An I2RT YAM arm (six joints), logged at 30 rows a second.
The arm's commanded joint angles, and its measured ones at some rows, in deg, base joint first. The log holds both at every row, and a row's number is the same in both.
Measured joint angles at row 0:
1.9 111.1 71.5 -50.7 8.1 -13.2
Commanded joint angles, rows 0 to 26:
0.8 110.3 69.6 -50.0 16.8 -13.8
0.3 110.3 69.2 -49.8 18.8 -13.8
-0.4 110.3 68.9 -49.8 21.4 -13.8
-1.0 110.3 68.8 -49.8 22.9 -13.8
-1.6 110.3 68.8 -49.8 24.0 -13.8
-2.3 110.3 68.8 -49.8 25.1 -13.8
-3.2 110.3 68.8 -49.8 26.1 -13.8
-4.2 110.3 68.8 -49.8 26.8 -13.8
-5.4 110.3 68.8 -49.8 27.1 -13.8
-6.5 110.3 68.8 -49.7 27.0 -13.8
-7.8 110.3 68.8 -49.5 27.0 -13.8
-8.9 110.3 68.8 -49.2 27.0 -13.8
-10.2 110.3 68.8 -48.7 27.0 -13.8
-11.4 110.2 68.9 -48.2 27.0 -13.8
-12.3 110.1 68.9 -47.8 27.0 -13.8
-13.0 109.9 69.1 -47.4 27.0 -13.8
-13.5 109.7 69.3 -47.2 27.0 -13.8
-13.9 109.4 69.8 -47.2 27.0 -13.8
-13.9 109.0 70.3 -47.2 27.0 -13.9
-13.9 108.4 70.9 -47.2 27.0 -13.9
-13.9 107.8 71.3 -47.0 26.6 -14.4
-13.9 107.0 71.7 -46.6 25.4 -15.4
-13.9 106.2 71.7 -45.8 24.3 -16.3
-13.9 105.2 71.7 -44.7 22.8 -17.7
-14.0 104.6 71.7 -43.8 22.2 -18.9
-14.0 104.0 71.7 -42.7 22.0 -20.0
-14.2 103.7 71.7 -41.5 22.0 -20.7
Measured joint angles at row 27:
-14.2 106.7 70.1 -43.1 24.3 -16.7
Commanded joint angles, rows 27 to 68:
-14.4 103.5 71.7 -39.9 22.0 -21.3
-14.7 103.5 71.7 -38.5 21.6 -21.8
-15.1 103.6 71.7 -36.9 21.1 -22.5
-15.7 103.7 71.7 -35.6 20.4 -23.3
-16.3 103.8 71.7 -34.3 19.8 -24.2
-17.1 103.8 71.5 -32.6 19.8 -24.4
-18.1 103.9 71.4 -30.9 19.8 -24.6
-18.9 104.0 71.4 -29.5 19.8 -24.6
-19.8 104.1 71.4 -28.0 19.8 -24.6
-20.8 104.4 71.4 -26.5 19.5 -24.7
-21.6 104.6 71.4 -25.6 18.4 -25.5
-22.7 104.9 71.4 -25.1 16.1 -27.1
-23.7 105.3 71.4 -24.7 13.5 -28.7
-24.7 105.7 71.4 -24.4 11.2 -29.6
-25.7 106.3 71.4 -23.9 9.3 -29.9
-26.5 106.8 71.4 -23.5 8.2 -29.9
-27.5 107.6 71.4 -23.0 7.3 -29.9
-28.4 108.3 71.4 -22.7 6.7 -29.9
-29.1 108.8 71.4 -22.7 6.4 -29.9
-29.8 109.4 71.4 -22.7 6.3 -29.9
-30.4 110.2 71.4 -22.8 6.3 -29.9
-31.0 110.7 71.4 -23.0 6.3 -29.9
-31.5 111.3 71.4 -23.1 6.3 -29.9
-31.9 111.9 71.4 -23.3 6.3 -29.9
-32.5 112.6 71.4 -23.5 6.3 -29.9
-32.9 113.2 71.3 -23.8 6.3 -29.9
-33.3 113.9 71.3 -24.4 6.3 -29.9
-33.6 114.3 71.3 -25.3 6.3 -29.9
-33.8 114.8 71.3 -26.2 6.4 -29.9
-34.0 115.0 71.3 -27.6 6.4 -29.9
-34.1 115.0 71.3 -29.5 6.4 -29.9
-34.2 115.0 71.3 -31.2 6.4 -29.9
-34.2 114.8 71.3 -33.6 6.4 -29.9
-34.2 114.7 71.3 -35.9 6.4 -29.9
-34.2 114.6 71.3 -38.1 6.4 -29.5
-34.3 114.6 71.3 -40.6 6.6 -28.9
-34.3 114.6 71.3 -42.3 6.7 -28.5
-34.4 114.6 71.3 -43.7 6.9 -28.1
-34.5 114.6 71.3 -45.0 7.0 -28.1
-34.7 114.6 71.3 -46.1 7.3 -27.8
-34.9 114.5 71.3 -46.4 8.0 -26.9
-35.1 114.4 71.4 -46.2 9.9 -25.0
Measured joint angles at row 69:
-34.4 113.2 72.4 -45.7 7.6 -28.2
